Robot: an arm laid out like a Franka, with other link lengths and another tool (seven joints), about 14 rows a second.
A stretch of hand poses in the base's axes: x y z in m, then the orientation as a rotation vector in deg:
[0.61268, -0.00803, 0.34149, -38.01, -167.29, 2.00]
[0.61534, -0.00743, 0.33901, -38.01, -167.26, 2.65]
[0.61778, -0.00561, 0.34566, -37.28, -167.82, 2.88]
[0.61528, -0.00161, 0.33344, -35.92, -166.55, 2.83]
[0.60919, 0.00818, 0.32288, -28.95, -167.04, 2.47]
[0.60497, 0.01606, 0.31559, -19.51, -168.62, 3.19]
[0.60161, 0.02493, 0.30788, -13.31, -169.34, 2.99]
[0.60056, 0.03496, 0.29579, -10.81, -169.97, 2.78]
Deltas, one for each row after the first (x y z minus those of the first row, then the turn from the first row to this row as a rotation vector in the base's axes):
[0.00266, 0.00060, -0.00248, -0.42, 0.12, 0.03]
[0.00510, 0.00242, 0.00417, -0.61, -0.23, 0.60]
[0.00260, 0.00642, -0.00805, -0.20, 1.25, 1.28]
[-0.00349, 0.01621, -0.01861, 0.56, 2.02, 5.90]
[-0.00771, 0.02409, -0.02590, 0.53, 1.92, 12.36]
[-0.01107, 0.03296, -0.03361, 0.95, 1.80, 16.53]
[-0.01212, 0.04299, -0.04570, 1.12, 1.34, 18.23]

